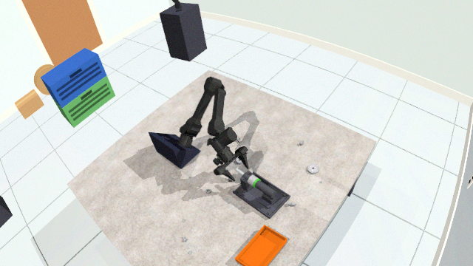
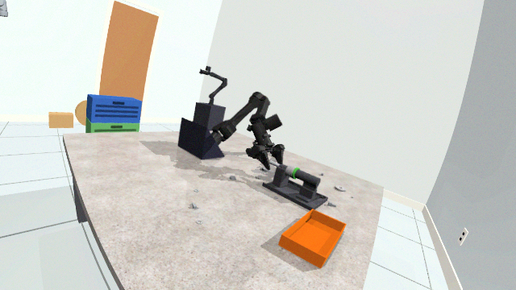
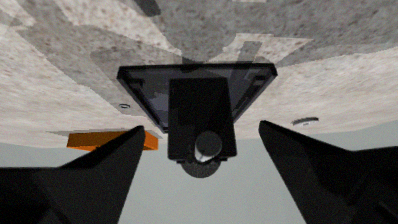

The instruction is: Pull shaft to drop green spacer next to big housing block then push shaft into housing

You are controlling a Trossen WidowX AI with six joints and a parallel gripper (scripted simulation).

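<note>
My gripper tip is now 7 cm short of the shaft, 2 cm below it and 1 cm to the left of it. Round my gripper tip: green spacer (9 cm ahead, 2 cm to the right, 2 cm above); orange tray (27 cm to the right, 27 cm ahead, 5 cm below).
</note>
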